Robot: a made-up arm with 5 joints. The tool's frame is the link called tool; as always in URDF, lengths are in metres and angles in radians. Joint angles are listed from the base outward. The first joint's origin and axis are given. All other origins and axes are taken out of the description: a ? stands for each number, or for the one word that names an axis. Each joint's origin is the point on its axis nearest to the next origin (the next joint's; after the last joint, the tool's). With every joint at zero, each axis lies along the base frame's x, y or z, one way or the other. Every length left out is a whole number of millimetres.
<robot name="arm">
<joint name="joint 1" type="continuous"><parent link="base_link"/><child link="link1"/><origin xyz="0.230 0.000 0.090"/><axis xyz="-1 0 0"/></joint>
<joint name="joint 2" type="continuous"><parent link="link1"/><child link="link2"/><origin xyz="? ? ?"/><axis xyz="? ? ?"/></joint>
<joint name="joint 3" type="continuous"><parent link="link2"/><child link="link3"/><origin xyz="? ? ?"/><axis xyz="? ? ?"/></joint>
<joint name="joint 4" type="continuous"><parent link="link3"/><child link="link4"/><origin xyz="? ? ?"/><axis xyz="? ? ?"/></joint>
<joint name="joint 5" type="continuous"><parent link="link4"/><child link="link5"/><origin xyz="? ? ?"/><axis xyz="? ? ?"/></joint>
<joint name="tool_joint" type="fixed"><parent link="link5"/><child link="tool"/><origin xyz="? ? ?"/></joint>
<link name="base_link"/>
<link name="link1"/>
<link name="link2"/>
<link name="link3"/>
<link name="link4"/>
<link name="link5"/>
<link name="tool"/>
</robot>
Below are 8 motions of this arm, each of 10 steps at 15 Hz.
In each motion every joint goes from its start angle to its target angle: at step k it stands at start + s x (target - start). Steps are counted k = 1, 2, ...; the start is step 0. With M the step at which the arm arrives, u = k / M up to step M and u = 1 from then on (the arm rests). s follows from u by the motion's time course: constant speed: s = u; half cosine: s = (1 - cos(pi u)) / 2; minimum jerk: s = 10 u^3 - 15 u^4 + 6 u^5.
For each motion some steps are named. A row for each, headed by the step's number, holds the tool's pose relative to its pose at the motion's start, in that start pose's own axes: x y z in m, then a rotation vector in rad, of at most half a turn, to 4 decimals.
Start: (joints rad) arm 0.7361 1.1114 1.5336 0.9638 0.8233
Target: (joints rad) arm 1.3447 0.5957 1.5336 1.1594 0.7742
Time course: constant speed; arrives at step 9
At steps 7, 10:
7: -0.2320 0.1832 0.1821 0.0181 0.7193 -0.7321
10: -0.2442 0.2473 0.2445 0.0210 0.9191 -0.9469

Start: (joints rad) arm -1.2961 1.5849 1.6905 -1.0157 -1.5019
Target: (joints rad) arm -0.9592 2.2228 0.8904 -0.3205 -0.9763
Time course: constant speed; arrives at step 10
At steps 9, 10:
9: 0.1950 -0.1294 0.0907 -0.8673 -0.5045 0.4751
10: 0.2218 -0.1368 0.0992 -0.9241 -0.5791 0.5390

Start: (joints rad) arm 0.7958 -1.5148 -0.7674 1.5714 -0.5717
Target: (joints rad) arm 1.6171 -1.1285 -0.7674 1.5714 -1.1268
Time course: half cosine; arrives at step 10
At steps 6, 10:
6: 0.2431 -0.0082 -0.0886 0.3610 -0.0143 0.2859
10: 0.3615 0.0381 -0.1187 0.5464 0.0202 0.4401

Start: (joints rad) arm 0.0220 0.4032 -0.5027 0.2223 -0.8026
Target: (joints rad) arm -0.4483 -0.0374 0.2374 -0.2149 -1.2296
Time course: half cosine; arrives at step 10
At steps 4, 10:
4: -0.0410 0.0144 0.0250 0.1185 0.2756 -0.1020
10: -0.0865 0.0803 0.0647 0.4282 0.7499 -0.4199

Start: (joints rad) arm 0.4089 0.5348 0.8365 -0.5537 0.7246
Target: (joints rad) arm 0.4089 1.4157 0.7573 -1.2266 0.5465
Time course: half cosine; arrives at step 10
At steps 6, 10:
6: 0.2794 0.0226 -0.2039 0.3632 -0.7817 0.4728
10: 0.4464 0.0939 -0.1961 0.4966 -1.2141 0.7052

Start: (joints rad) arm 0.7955 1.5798 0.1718 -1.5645 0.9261
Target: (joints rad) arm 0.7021 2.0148 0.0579 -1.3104 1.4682
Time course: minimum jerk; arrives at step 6
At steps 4, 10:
4: -0.0825 0.1417 0.0490 -0.4652 -0.0447 -0.4478
10: -0.0938 0.1928 0.0577 -0.5678 -0.0215 -0.5754

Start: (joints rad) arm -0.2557 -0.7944 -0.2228 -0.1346 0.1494
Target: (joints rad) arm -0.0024 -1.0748 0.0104 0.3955 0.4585
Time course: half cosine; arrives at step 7
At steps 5, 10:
5: -0.0345 0.0391 0.2520 -0.6940 0.2488 -0.3157
10: -0.0305 0.0734 0.2960 -0.8648 0.2933 -0.3975

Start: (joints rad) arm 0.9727 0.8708 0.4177 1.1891 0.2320
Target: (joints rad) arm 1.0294 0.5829 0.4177 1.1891 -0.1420
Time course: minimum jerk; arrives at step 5
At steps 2, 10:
2: -0.0087 0.0159 -0.0292 0.0814 -0.0838 -0.0597
10: -0.0050 0.0525 -0.0901 0.2534 -0.2863 -0.1531

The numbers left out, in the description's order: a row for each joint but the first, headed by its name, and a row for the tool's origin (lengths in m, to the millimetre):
joint 2: xyz 0.000 -0.260 -0.110, axis 1 0 0
joint 3: xyz 0.000 -0.060 -0.090, axis 0 1 0
joint 4: xyz -0.060 0.000 0.060, axis 0 0 -1
joint 5: xyz -0.240 0.000 0.000, axis -1 0 0
tool: xyz 0.000 -0.230 -0.070

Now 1 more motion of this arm.
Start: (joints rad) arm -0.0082 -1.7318 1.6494 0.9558 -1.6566
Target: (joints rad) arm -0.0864 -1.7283 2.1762 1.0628 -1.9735
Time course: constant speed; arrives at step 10
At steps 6, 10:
6: -0.0322 0.0485 -0.0177 -0.0805 -0.0450 -0.1583
10: -0.0458 0.0717 -0.0341 -0.1452 -0.0873 -0.2408

